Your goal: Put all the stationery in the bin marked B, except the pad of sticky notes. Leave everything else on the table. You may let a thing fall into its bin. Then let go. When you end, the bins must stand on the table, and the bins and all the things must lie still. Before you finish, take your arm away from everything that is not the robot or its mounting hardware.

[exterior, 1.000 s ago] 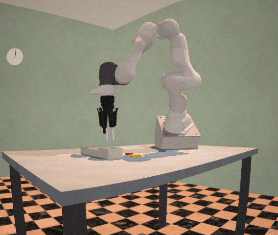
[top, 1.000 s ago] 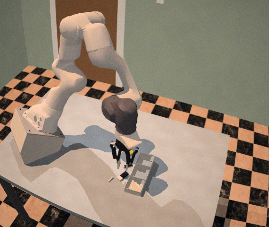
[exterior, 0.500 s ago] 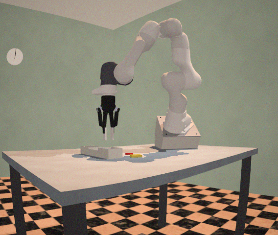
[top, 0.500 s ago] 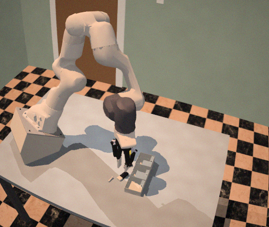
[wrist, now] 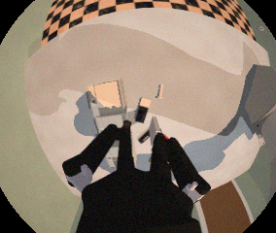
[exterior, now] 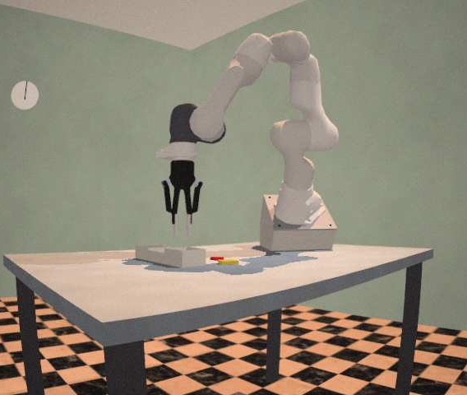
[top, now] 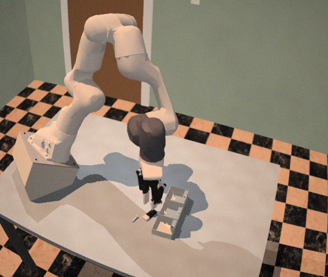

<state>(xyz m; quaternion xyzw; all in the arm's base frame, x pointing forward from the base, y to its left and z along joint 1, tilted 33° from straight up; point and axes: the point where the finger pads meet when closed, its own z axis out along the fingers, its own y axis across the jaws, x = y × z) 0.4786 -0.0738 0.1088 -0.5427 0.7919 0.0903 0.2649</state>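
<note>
Right now my hand is 1 cm to the left of the black-and-white block and 10 cm above it. Also, from my hand: black pen-like thing (1 cm behind, 8 cm to the left, 10 cm below); bin (8 cm ahead, 4 cm to the left, 9 cm below); small white thing (5 cm behind, 4 cm to the right, 10 cm below).
</note>
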